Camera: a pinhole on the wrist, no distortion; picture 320 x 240 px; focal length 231.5 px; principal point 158.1 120.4 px. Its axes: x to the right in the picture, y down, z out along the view. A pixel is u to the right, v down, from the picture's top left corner.
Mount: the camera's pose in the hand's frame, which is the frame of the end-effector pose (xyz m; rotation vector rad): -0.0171 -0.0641 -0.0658 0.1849 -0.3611 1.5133
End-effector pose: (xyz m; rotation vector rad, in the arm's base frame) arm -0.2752 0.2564 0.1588 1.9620 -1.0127 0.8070
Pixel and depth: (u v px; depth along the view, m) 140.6 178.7 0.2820
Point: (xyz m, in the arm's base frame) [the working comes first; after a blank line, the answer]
In the camera's frame: -0.0213 0.0710 0.2820

-0.1498 0.2147 -0.0891
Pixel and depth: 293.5 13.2 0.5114
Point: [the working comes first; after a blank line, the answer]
In the camera's frame: 0.2991 -0.2368 0.5114

-0.1234 -0.2708 0.0280
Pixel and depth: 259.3 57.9 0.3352
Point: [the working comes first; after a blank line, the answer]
In the camera's frame: 0.1465 -0.0905 0.3352

-0.1629 0.0014 0.0178
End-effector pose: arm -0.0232 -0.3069 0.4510 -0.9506 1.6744 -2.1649
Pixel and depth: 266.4 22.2 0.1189
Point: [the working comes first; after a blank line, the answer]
In the camera's frame: 0.0556 -0.0504 0.1189

0.0155 -0.3544 0.5182
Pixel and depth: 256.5 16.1 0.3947
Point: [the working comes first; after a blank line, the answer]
In the camera's frame: 0.1678 -0.1778 0.3947

0.1343 -0.6477 0.5874
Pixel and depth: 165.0 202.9 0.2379
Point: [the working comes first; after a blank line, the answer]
In the camera's frame: 0.0071 0.0848 0.2379

0.1937 -0.3094 0.5503
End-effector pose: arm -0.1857 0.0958 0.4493 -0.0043 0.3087 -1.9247
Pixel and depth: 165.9 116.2 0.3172
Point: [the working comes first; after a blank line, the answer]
In the camera's frame: 0.0107 -0.0058 0.3172

-0.2813 0.1447 0.7178
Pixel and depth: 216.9 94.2 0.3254
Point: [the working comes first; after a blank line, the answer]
In the camera's frame: 0.0827 -0.0368 0.3254

-0.2297 0.0874 0.7340
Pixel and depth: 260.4 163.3 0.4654
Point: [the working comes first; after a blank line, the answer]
In the camera's frame: 0.2057 0.0862 0.4654

-0.0866 0.1535 0.8922
